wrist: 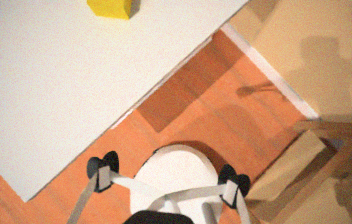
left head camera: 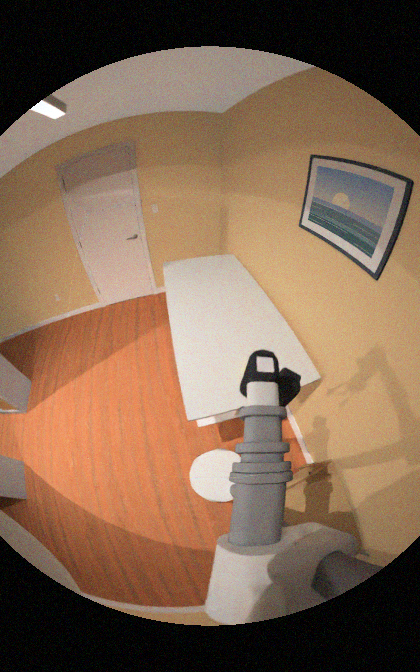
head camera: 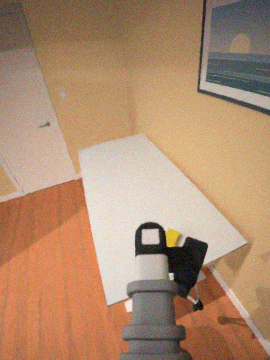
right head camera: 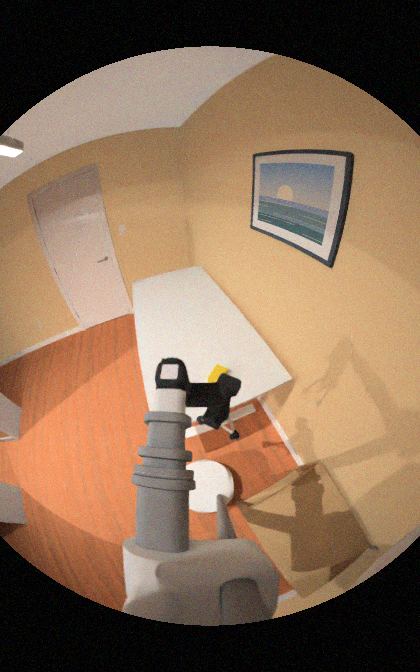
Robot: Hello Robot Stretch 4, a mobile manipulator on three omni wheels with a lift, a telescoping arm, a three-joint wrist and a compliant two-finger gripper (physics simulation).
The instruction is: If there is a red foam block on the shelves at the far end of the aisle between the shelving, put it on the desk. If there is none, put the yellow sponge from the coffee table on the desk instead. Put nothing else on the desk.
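Where they show: gripper, fingertip midpoint: (wrist: 168,170) (head camera: 178,298); robot's base, link origin: (wrist: 176,184).
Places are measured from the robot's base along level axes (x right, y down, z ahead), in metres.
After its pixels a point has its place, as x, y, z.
Observation:
The yellow sponge (head camera: 172,238) @(0.109, -0.738, 0.575) (right head camera: 217,373) (wrist: 111,7) @(0.085, -0.732, 0.533) lies on the white desk (head camera: 125,185) @(-0.171, -0.693, 1.060) (left head camera: 210,310) (right head camera: 180,315) (wrist: 55,75) @(-0.061, -0.693, 0.475), near its close end. In the wrist view it is cut off by the top edge. My gripper (right head camera: 218,428) (wrist: 168,170) @(0.087, -0.840, 0.268) is open with nothing between its fingers. It is apart from the sponge, beyond the desk's near edge, above the floor and a round white seat. In the left head view the arm hides the fingers and most of the sponge. No red foam block shows in these views.
The round white seat (left head camera: 212,475) (right head camera: 212,485) (wrist: 175,167) @(0.042, -0.187, 0.125) stands by the desk's near end. A tan box-like piece (right head camera: 275,515) is right of it, by the wall. A framed picture (head camera: 240,42) @(0.405, -1.538, 0.914) hangs above the desk. A white door (head camera: 30,110) @(-1.311, -1.099, 2.004) is at the back left. Grey panels (left head camera: 11,382) stand at the left edge.

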